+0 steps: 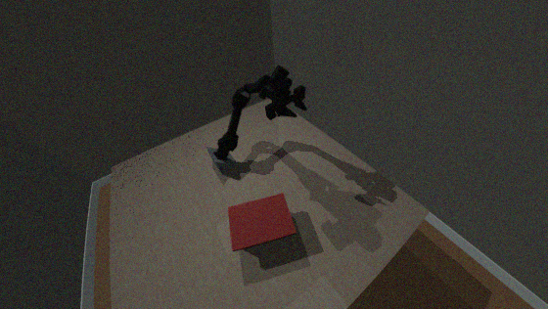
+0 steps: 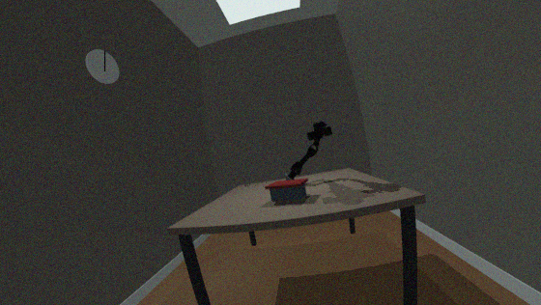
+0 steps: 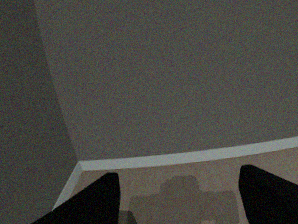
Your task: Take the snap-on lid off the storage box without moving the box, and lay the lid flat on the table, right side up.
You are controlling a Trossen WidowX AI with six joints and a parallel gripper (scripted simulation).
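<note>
Now: gripper tip 310 mm to the left of the lid, 290 mm above it and 120 mm short of it. From my gripper tip the other things lie so: blue storage box (340 mm below, 310 mm to the right, 120 mm ahead).
</note>
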